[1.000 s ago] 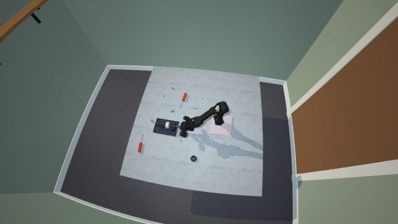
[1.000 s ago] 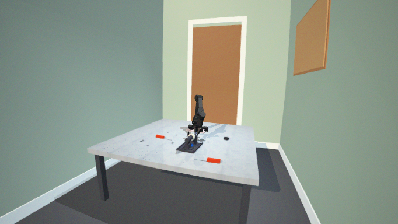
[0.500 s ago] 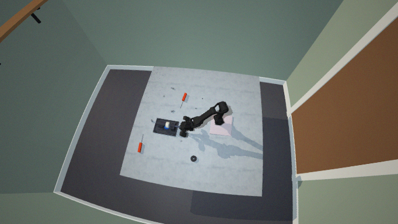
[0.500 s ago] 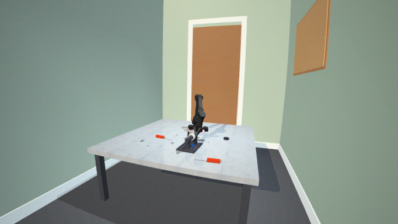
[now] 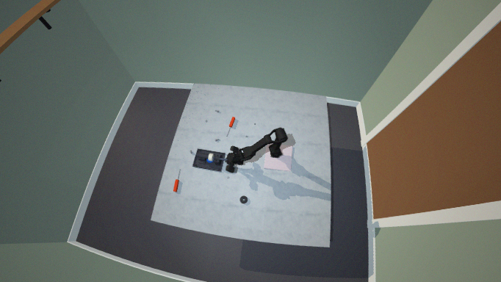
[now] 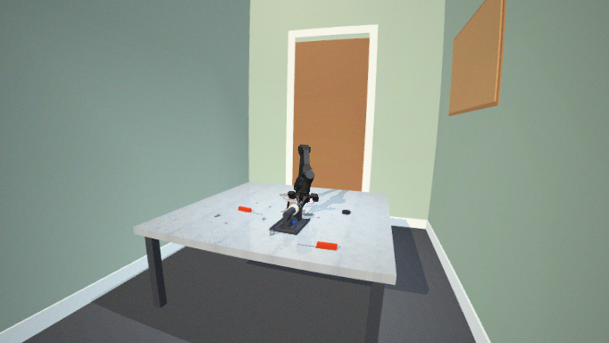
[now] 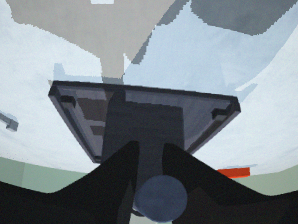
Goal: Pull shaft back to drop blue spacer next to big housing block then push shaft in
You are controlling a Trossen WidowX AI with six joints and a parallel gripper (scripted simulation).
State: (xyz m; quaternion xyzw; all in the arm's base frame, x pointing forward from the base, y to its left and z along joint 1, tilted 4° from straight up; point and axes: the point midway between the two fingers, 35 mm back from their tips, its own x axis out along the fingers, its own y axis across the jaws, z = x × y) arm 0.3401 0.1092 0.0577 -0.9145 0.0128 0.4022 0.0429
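The baseplate is 15 cm ahead of my gripper tip, 1 cm to the right of it and 1 cm below it.
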